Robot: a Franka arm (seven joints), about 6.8 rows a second.
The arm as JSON. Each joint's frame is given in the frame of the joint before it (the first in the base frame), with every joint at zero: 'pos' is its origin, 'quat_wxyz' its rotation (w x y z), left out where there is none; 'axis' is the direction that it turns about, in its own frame. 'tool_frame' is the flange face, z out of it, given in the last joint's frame.
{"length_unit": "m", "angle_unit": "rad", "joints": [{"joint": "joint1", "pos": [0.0, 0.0, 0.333], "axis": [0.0, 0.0, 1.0]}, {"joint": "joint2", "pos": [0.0, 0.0, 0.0], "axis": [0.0, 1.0, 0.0]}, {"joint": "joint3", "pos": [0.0, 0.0, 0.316], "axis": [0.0, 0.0, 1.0]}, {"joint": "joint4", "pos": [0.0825, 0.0, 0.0], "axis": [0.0, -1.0, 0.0]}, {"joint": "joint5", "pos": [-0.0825, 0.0, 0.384], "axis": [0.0, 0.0, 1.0]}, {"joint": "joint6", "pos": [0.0, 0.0, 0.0], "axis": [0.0, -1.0, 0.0]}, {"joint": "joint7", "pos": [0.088, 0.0, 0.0], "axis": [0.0, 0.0, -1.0]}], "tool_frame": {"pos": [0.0, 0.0, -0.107], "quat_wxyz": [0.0, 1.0, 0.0, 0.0]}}
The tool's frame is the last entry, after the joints.
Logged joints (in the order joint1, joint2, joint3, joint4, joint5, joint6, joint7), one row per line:
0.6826, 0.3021, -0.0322, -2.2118, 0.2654, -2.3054, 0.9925
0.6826, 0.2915, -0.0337, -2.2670, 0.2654, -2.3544, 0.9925
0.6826, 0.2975, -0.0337, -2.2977, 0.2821, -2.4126, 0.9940
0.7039, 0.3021, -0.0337, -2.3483, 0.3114, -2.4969, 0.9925
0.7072, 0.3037, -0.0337, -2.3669, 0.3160, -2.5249, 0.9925
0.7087, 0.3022, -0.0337, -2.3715, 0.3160, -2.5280, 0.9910
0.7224, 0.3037, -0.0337, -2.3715, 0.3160, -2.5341, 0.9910
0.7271, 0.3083, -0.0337, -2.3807, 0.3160, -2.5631, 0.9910
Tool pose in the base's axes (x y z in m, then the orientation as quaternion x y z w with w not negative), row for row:
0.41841, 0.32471, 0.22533, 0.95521, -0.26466, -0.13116, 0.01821
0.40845, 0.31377, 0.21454, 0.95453, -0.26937, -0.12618, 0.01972
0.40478, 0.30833, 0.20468, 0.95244, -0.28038, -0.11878, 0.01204
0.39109, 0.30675, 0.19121, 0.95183, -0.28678, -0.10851, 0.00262
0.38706, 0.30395, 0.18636, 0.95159, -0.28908, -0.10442, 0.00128
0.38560, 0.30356, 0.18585, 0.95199, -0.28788, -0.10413, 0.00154
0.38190, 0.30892, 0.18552, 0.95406, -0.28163, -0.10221, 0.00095
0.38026, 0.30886, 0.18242, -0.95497, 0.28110, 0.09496, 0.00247
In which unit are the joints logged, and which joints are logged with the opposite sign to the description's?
The joints are logged in radians. Opposite sign: joint6.
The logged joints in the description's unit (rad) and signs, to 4 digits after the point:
0.6826, 0.3021, -0.0322, -2.2118, 0.2654, 2.3054, 0.9925
0.6826, 0.2915, -0.0337, -2.2670, 0.2654, 2.3544, 0.9925
0.6826, 0.2975, -0.0337, -2.2977, 0.2821, 2.4126, 0.9940
0.7039, 0.3021, -0.0337, -2.3483, 0.3114, 2.4969, 0.9925
0.7072, 0.3037, -0.0337, -2.3669, 0.3160, 2.5249, 0.9925
0.7087, 0.3022, -0.0337, -2.3715, 0.3160, 2.5280, 0.9910
0.7224, 0.3037, -0.0337, -2.3715, 0.3160, 2.5341, 0.9910
0.7271, 0.3083, -0.0337, -2.3807, 0.3160, 2.5631, 0.9910

